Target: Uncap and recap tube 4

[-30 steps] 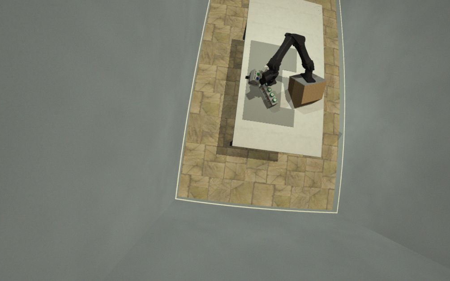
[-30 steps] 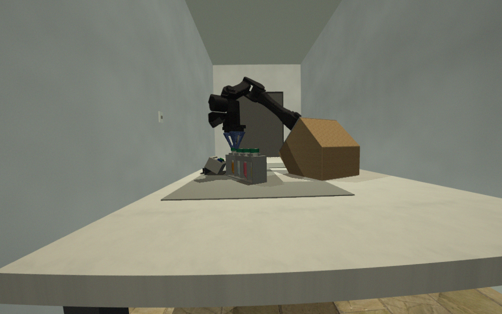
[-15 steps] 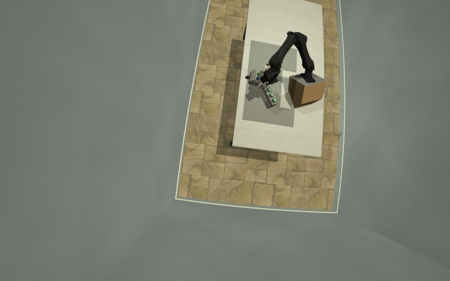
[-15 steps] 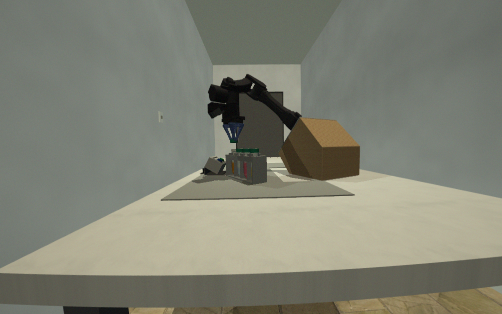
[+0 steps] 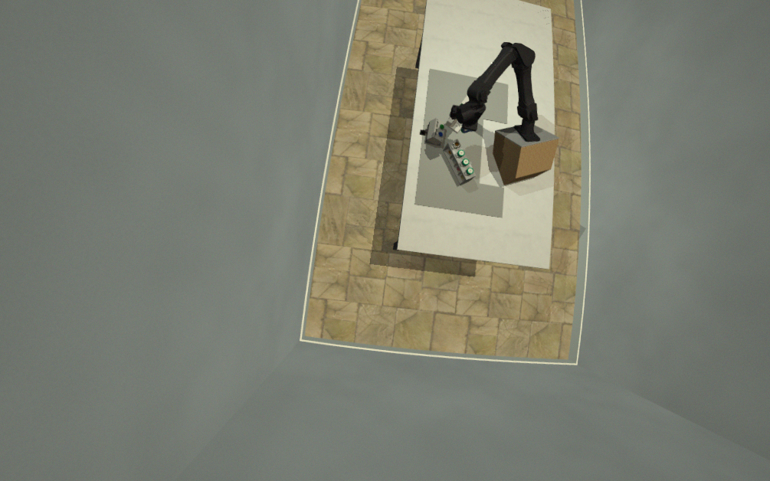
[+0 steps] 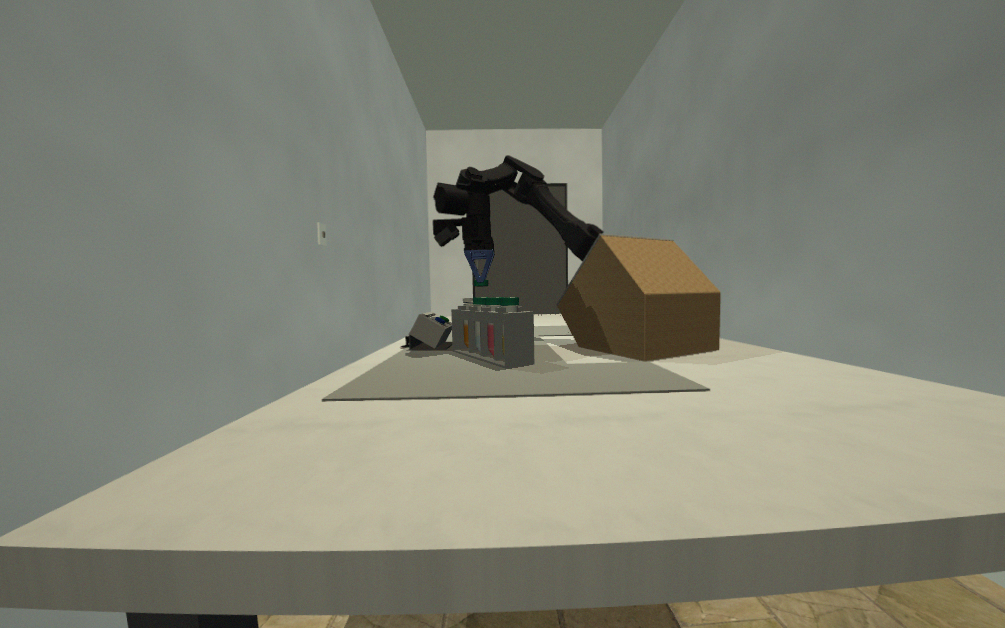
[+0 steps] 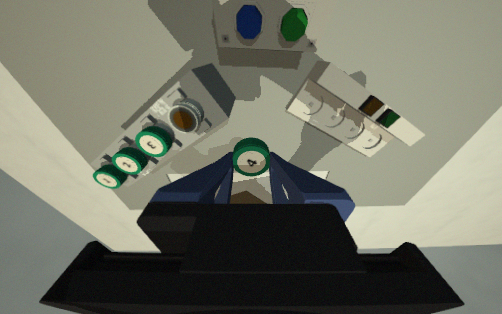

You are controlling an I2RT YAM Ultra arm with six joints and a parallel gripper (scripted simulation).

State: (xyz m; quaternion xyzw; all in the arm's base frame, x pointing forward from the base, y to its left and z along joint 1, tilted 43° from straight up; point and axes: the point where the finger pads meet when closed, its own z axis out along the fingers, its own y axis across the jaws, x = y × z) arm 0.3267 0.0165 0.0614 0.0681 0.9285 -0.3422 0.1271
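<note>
My hand is 9 cm short of the green ready key, 6 cm to the left of it and 10 cm above it. From my hand the other things lie so: blue cycle key 10 cm ahead, 2 cm to the right, 10 cm below.
</note>
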